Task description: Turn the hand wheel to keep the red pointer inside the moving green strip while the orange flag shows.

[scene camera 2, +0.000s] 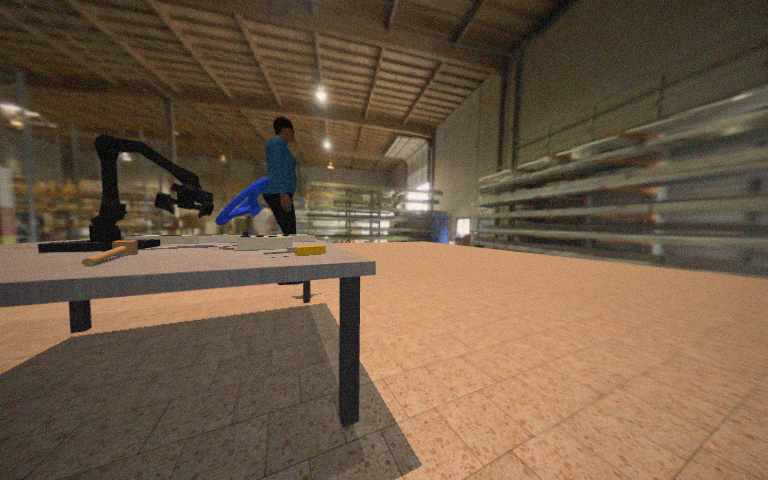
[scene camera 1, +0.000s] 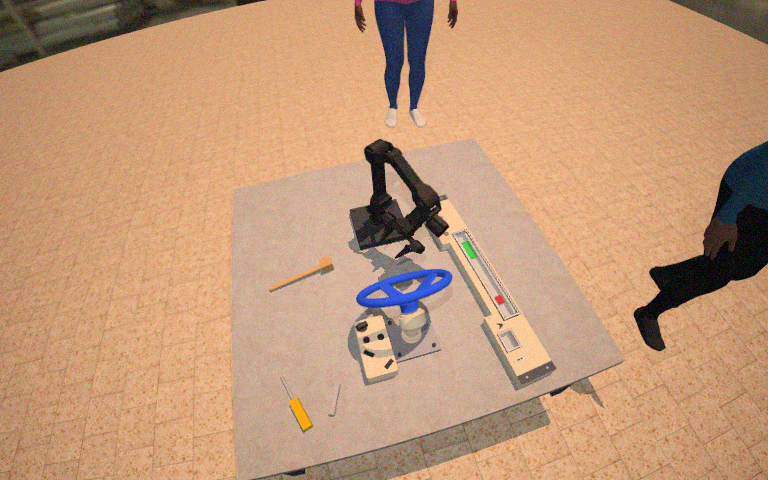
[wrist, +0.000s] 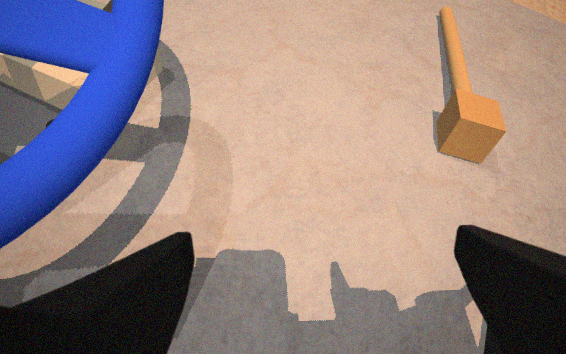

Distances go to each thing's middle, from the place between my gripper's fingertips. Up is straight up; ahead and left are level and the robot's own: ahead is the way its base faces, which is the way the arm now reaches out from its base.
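Scene:
Blue hand wheel [scene camera 1: 408, 303]: my gripper is 20 mm to the left of it, 200 mm short of it and 80 mm below it. Wooden mallet [wrist: 469, 127]: 330 mm to the right of my hand, 100 mm behind it and 110 mm below it.

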